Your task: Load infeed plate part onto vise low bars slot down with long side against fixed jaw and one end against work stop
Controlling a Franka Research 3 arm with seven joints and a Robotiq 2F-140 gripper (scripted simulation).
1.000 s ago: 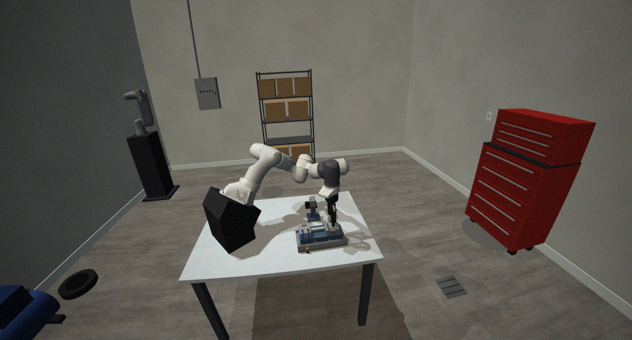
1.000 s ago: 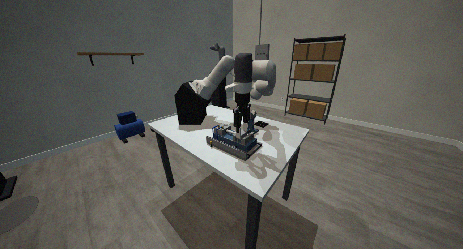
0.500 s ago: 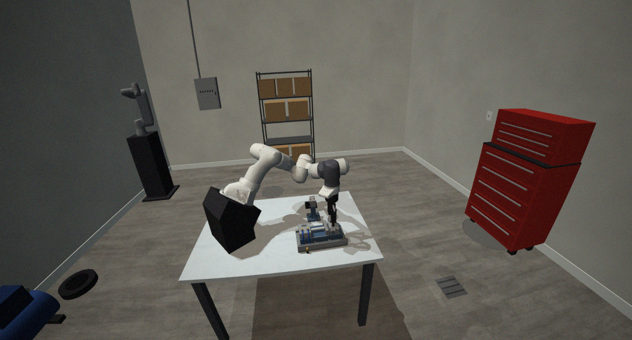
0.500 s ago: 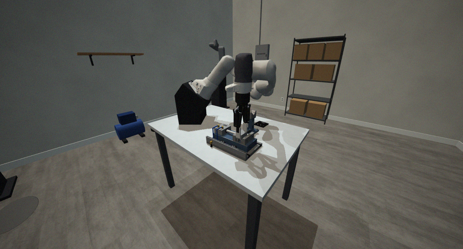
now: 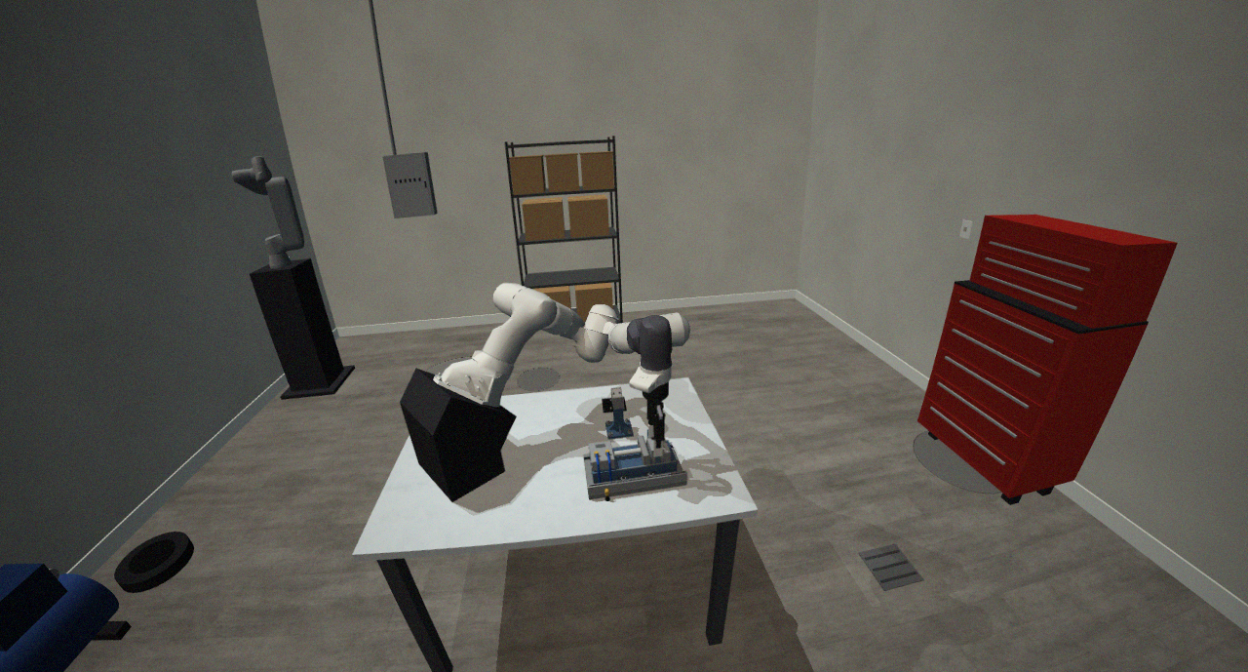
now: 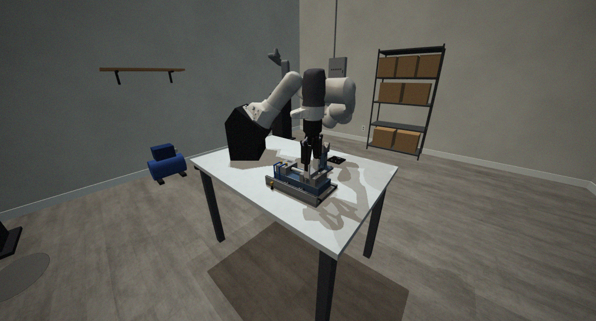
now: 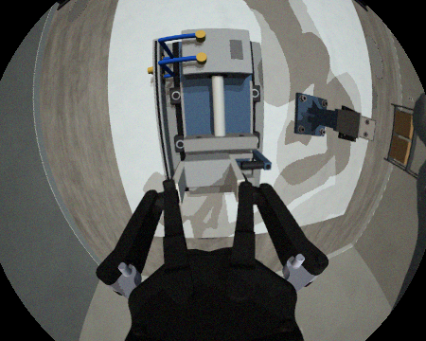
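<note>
Now: the part 3 cm below my hand. Round my hand: black infeed plate 40 cm to the left, 12 cm below, 7 cm behind.
</note>
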